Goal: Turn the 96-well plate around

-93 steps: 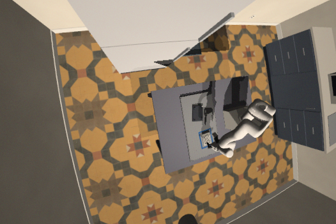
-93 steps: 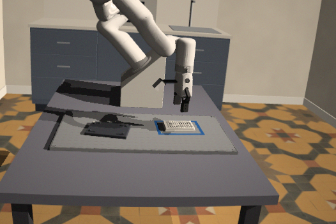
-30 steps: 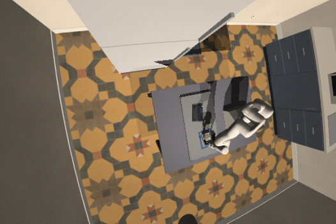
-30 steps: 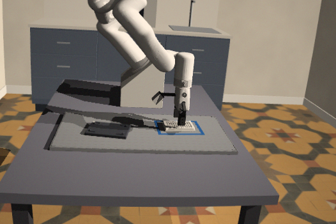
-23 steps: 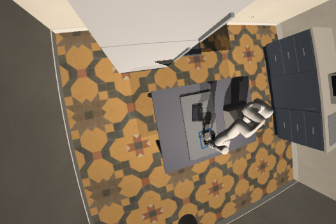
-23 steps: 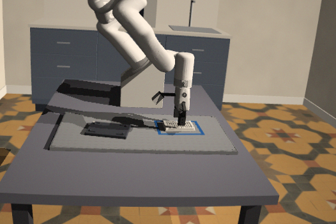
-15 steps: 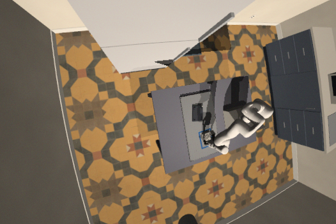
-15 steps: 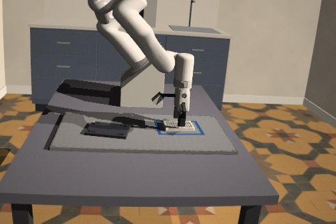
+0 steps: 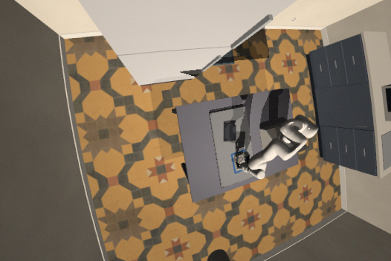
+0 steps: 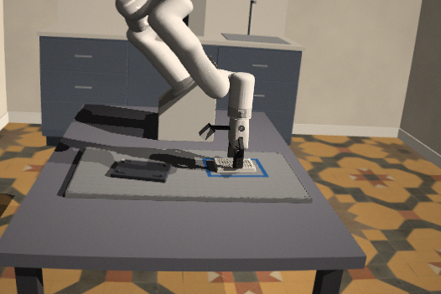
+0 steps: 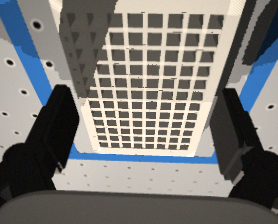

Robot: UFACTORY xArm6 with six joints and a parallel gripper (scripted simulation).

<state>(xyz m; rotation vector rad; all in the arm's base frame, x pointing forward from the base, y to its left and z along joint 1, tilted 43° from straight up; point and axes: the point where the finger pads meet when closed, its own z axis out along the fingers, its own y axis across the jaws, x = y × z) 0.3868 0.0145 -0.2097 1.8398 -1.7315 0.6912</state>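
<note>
My hand is 20 mm above the white 96-well plate. Round my hand: dark plate nest N1: 60 mm ahead, 300 mm to the right, 20 mm below; then white tag: 360 mm to the right, 10 mm below.
</note>
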